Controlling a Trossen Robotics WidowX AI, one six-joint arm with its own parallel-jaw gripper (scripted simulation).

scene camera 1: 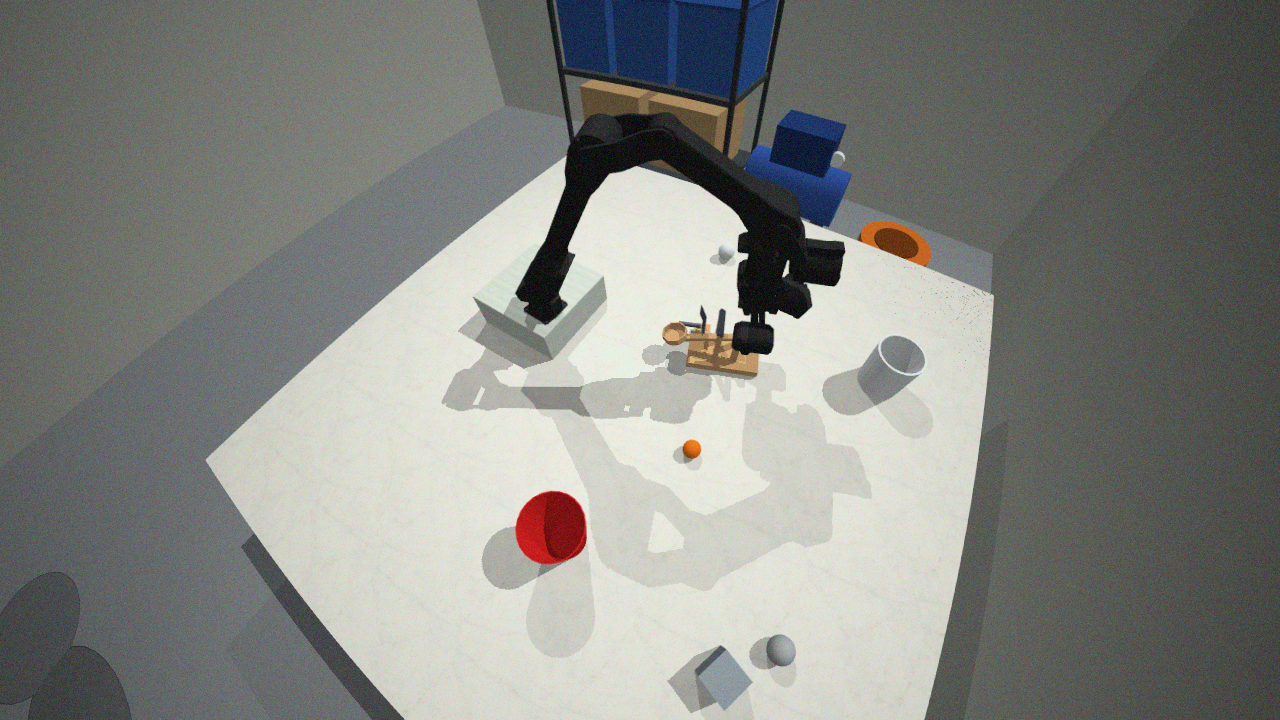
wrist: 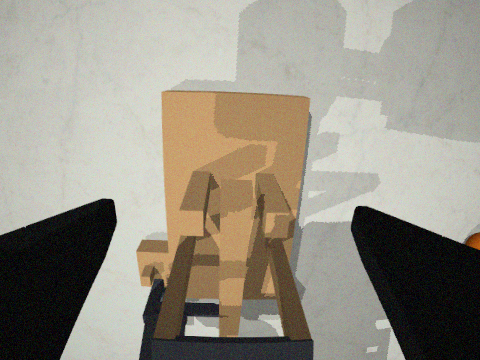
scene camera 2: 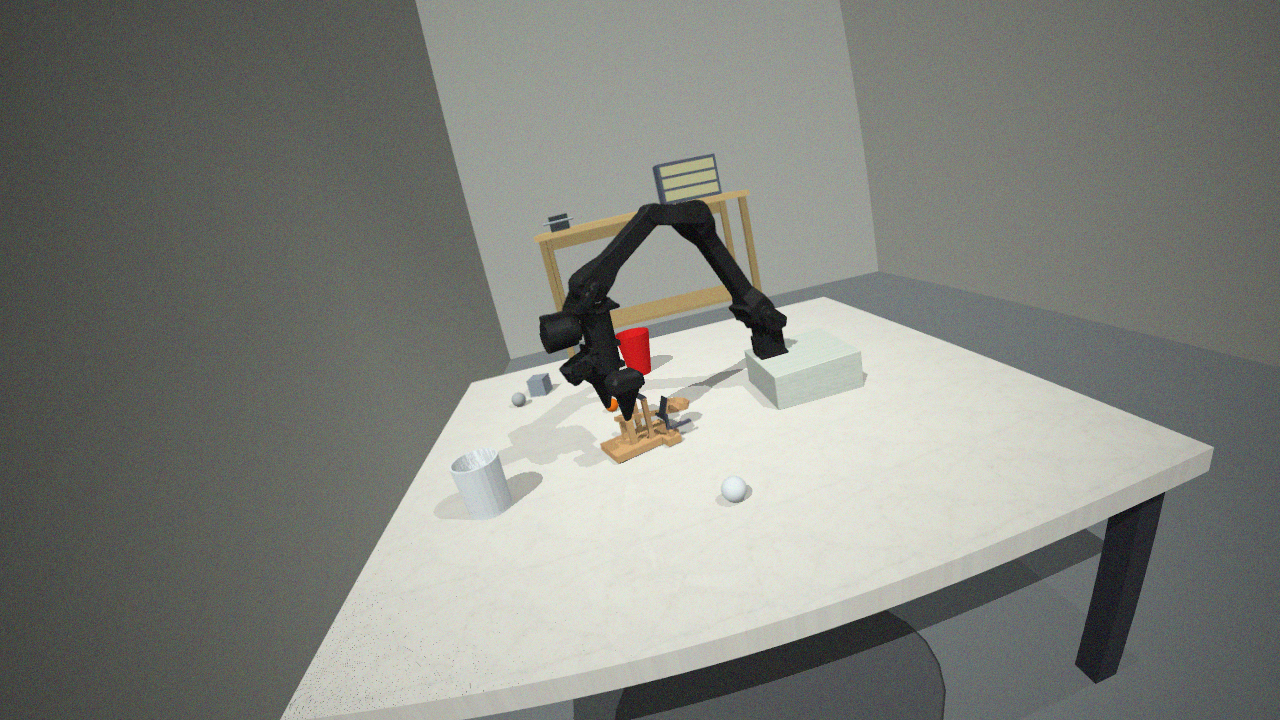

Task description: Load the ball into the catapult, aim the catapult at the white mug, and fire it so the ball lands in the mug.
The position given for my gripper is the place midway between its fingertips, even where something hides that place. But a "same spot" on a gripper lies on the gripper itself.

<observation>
my gripper: scene camera 1; wrist 236,215; scene camera 2
white mug: scene camera 1; scene camera 2; not seen in the wrist view (out of frame)
same spot on my gripper: [scene camera 1: 792,297] = [scene camera 2: 574,356]
same spot on white mug: [scene camera 1: 897,360] = [scene camera 2: 472,501]
</observation>
